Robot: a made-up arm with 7 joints.
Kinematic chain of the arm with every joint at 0, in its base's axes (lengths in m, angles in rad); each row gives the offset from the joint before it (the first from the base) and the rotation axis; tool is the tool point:
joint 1: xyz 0 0 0.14 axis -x
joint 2: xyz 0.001 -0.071 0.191 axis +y
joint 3: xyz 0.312 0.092 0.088 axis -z
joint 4: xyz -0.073 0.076 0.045 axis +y
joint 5: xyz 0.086 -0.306 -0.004 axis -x
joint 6: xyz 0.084 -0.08 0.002 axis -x
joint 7: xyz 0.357 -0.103 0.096 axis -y
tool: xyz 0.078 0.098 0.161
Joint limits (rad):
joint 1: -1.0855..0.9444
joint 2: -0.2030..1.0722
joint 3: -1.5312..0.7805
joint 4: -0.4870..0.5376
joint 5: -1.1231..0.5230
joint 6: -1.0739..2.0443
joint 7: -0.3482..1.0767
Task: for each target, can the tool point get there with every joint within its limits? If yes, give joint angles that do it. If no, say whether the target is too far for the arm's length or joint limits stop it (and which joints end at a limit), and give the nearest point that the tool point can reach.
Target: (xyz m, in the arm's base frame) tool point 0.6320 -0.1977 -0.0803
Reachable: yes | joints 0.0678 0.6661 0.2519 0.4222 0.0185 0.9555 0.3873
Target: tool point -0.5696 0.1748 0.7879
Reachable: no: joint limits stop it (at a limit: joint 2, joint 3, joint 4, joint 6, joint 7) | nearest point 0.0242 0.2183 0.9492 | short by 0.617 m
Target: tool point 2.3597 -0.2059 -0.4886
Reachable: no: too far | nearest point 1.0830 -0.1519 -0.0356 | short by 1.356 m
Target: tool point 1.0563 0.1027 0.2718
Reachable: yes | joints -0.4794 0.3712 -0.9629 0.0487 -0.0728 -0.7723 0.1404
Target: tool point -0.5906 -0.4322 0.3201
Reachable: no: joint limits stop it (at a limit: joint 2, joint 3, joint 4, joint 5, joint 6) | nearest point -0.2291 -0.4831 0.3413 | short by 0.366 m
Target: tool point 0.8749 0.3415 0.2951
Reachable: yes | joints 0.7502 -0.0471 -0.8850 0.4059 -0.9419 0.6492 0.6438
